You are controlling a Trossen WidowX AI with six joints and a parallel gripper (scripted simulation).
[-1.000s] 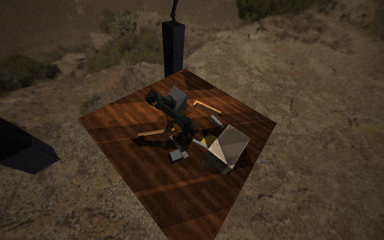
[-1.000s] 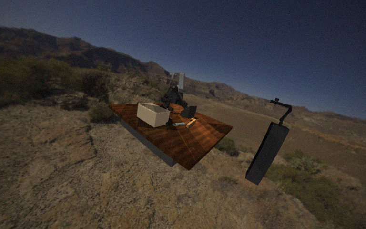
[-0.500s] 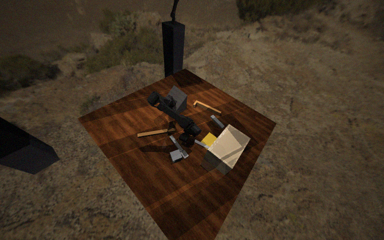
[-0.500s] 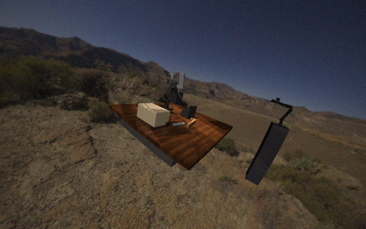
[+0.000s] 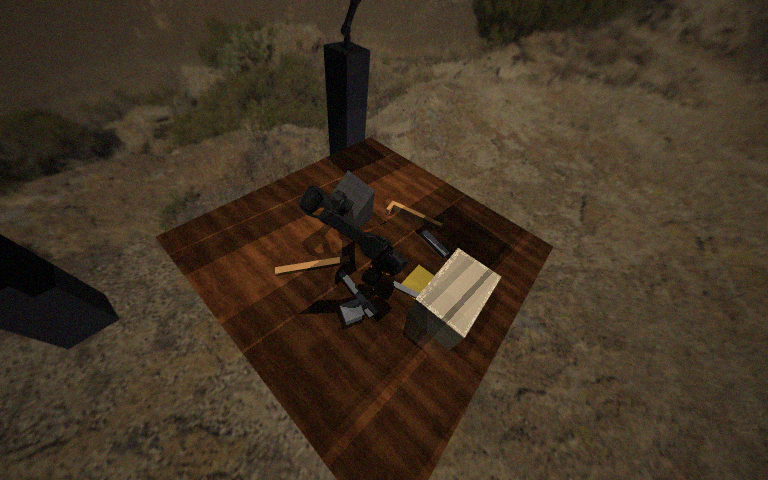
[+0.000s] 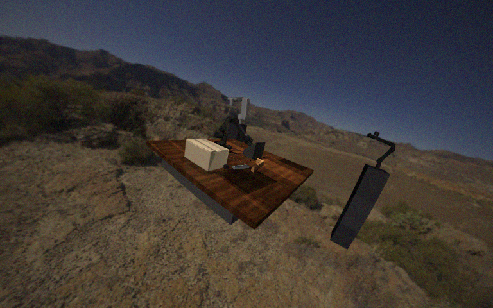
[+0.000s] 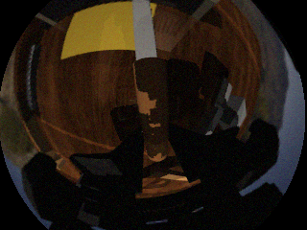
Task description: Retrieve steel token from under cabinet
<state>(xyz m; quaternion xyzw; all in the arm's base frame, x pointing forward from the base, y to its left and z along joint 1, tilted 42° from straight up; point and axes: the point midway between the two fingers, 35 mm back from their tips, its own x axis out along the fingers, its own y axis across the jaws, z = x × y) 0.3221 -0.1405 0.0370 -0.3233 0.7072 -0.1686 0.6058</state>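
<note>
Now: gripper tip 2 cm short of the grey scraper and 12 cm to the left of it. Round my gripper tip: steel token 29 cm ahead, 13 cm to the left, 1 cm below; wooden stick 22 cm behind, 15 cm to the right; grey block 4 cm ahead, 19 cm to the right, 1 cm above.
</note>
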